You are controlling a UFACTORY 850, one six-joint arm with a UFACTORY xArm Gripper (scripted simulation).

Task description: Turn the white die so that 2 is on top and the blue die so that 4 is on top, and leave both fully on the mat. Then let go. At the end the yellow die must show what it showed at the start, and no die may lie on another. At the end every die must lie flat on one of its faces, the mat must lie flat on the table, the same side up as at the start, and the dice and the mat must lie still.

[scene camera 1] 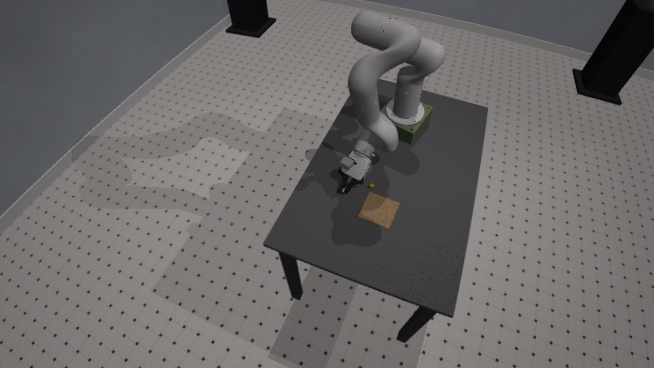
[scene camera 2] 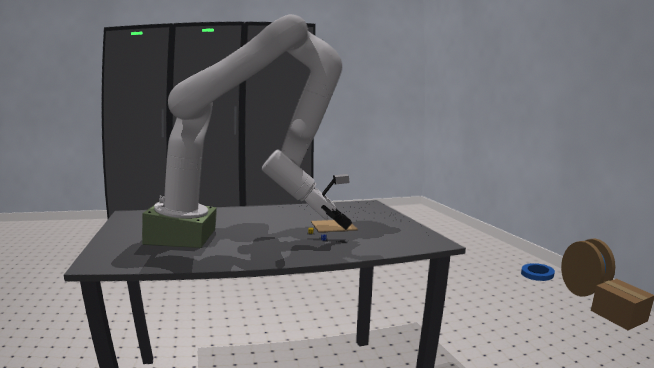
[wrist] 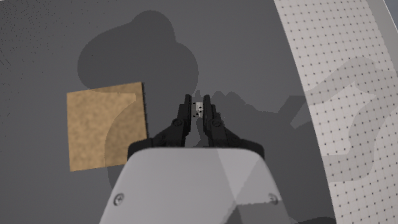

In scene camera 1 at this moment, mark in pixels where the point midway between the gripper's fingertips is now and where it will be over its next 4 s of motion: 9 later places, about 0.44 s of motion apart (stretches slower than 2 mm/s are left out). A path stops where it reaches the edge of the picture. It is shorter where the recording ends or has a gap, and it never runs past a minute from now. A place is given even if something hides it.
My gripper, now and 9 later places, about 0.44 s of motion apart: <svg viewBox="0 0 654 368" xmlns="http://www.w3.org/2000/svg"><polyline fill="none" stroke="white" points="343,191 343,194 342,195 342,196 343,195 346,189 348,185 348,179 348,177 347,178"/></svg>
